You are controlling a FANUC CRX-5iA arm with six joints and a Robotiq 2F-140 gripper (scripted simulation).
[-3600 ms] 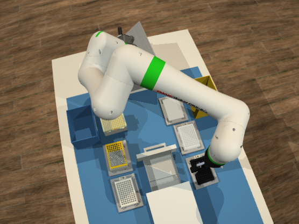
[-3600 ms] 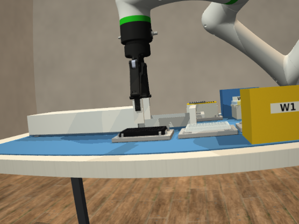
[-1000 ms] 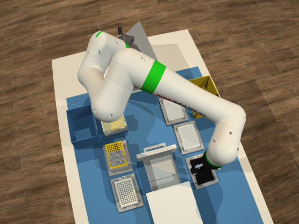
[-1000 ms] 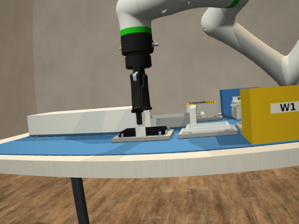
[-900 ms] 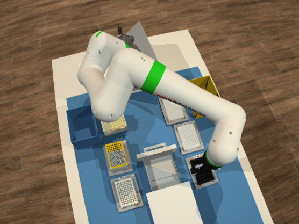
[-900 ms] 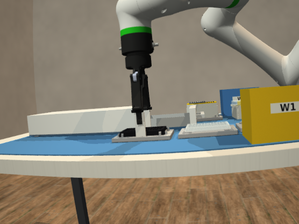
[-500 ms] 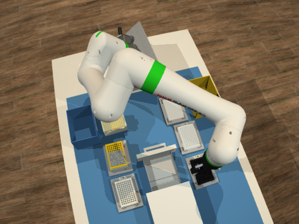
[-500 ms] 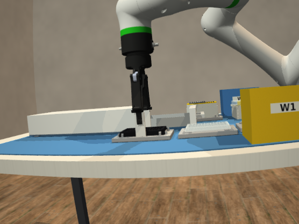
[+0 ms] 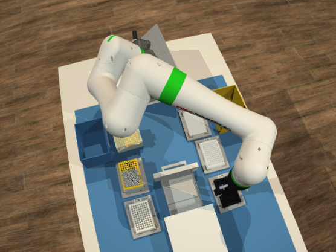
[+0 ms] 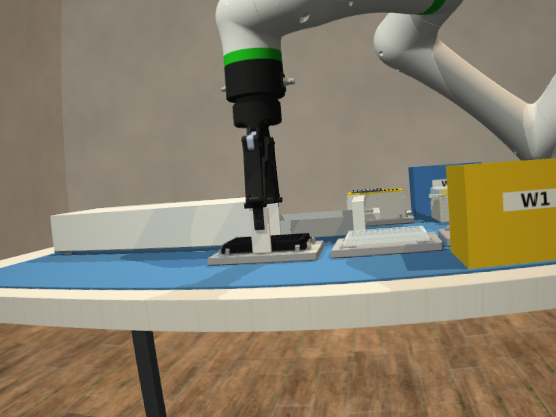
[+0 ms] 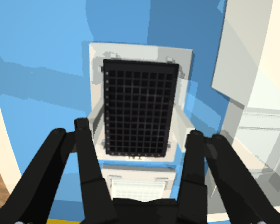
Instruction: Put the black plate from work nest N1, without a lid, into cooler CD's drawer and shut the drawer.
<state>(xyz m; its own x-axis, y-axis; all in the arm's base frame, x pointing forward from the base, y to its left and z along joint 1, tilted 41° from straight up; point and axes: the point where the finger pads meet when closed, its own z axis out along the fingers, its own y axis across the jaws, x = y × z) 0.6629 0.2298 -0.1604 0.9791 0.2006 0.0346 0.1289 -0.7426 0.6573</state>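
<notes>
Now: hand 20 cm to the left of the drawer and 2 cm above it. From my hand the other things lie so: yellow bin W1 (38 cm behind, 8 cm to the left); then black plate (2 cm below); then cooler CD (13 cm ahead, 18 cm to the right, 1 cm below).
</notes>
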